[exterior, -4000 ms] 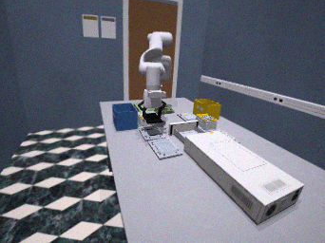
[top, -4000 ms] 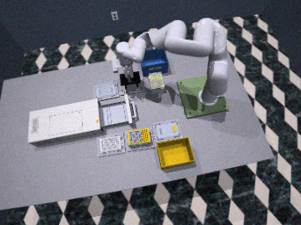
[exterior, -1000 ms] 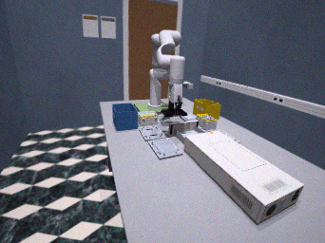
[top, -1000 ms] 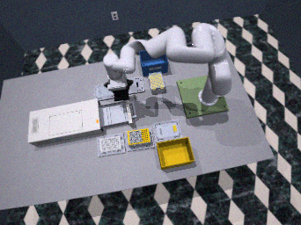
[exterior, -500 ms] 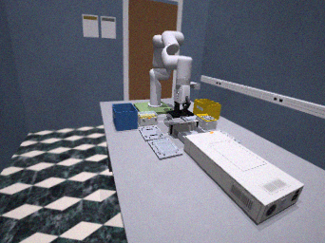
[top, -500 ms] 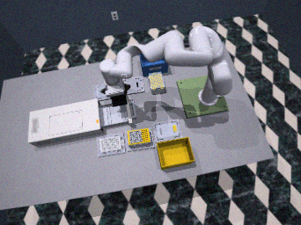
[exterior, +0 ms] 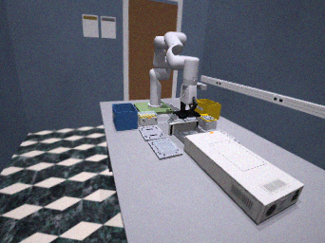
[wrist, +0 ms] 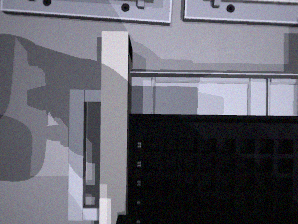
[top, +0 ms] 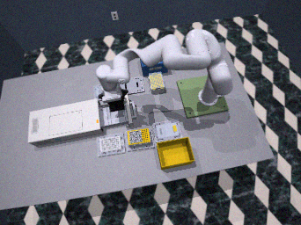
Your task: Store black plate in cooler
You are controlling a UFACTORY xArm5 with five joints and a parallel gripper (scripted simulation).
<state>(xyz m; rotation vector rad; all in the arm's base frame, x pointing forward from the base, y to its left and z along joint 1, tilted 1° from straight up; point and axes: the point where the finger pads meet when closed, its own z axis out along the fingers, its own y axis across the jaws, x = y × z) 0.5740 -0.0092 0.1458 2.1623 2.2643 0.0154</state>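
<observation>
My hand is 120 mm above the cooler drawer, 50 mm short of it and 30 mm to the right of it. The rest, counted from my hand: clear plate 160 mm to the right, 140 mm below, 80 mm ahead; then black plate 10 mm below; then white cooler CD 190 mm ahead, 120 mm below, 40 mm to the left.
</observation>
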